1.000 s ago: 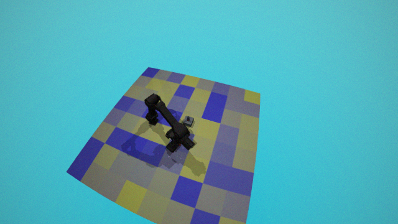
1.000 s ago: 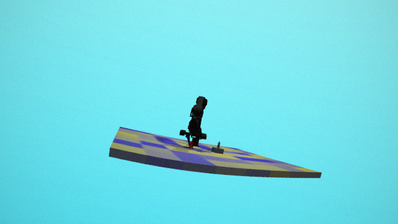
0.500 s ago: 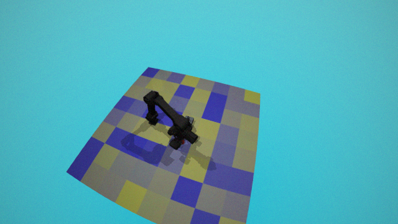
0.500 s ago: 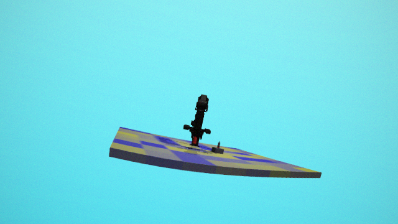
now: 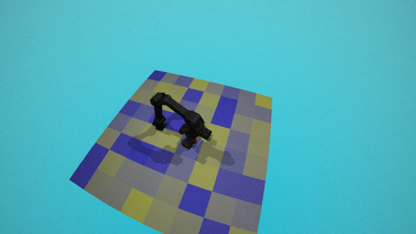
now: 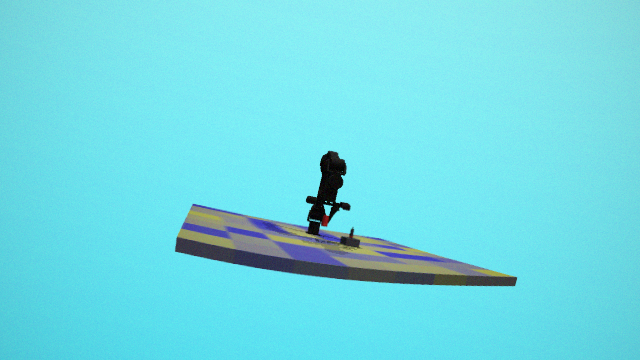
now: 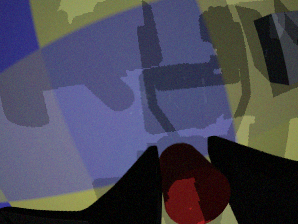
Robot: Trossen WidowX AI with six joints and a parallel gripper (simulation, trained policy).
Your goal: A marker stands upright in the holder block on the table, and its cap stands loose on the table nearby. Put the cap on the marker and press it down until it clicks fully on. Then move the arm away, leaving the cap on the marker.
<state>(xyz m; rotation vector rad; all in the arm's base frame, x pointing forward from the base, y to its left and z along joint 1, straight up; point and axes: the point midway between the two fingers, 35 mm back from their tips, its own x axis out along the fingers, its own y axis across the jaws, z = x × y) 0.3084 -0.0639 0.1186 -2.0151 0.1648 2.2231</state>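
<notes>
The grey holder block lies 30 mm behind my gripper tip, 150 mm to the left of it and 70 mm below it. Round my gripper tip: red cap 10 mm ahead, 10 mm above.
</notes>
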